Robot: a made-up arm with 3 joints.
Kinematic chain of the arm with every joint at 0, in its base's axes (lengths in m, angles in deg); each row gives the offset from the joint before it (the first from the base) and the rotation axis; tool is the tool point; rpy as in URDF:
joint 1: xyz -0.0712 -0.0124 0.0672 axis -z
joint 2: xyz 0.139 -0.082 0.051 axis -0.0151 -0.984 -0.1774
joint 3: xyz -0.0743 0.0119 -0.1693 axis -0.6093 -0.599 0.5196
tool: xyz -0.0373 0.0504 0.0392 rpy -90 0 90
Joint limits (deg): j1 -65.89..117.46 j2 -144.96..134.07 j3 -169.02..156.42
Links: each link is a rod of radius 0.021 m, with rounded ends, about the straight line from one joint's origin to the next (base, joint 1, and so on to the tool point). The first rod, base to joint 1, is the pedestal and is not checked.
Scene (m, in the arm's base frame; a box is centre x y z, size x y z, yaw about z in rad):
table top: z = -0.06
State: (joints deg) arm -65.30 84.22 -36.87
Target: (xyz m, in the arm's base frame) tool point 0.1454 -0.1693 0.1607
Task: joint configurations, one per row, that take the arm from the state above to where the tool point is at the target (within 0.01 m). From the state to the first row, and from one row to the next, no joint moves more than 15 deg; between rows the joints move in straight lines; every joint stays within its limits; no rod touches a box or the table.
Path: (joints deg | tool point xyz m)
1: -52.69 91.95 -46.25 | 0.1206 0.1545 0.0594
2: -40.08 99.68 -55.64 | 0.1623 0.1019 0.0815
3: -27.46 107.41 -65.02 | 0.1878 0.0374 0.1027
4: -14.85 115.15 -74.40 | 0.1939 -0.0335 0.1231
5: -2.24 122.88 -83.79 | 0.1796 -0.1044 0.1424
6: 10.37 130.61 -93.17 | 0.1454 -0.1693 0.1607

